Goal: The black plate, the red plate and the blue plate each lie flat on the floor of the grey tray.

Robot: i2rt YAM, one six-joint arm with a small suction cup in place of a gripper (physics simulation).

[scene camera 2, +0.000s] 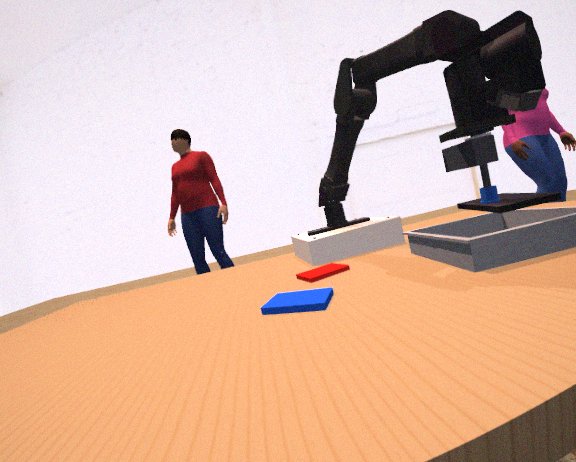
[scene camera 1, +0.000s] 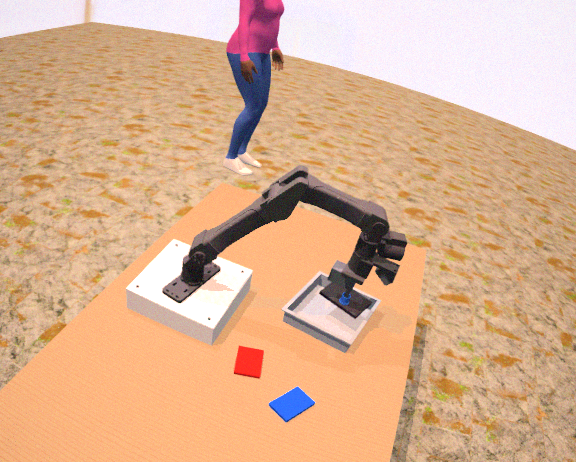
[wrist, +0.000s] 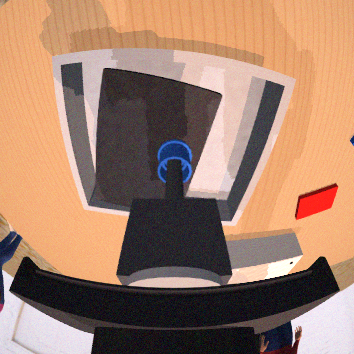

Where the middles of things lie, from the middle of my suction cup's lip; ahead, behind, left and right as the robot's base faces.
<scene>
My suction cup is now 7 cm above the grey tray (scene camera 2: 486,241), 3 cm past it and 1 cm to the right of it. The rest, counted from my suction cup: black plate (scene camera 2: 508,202) (3 cm to the left, 1 cm below); blue plate (scene camera 2: 316,299) (36 cm to the right, 9 cm below, 4 cm ahead); red plate (scene camera 1: 248,363) (30 cm to the right, 12 cm behind, 9 cm below).
</scene>
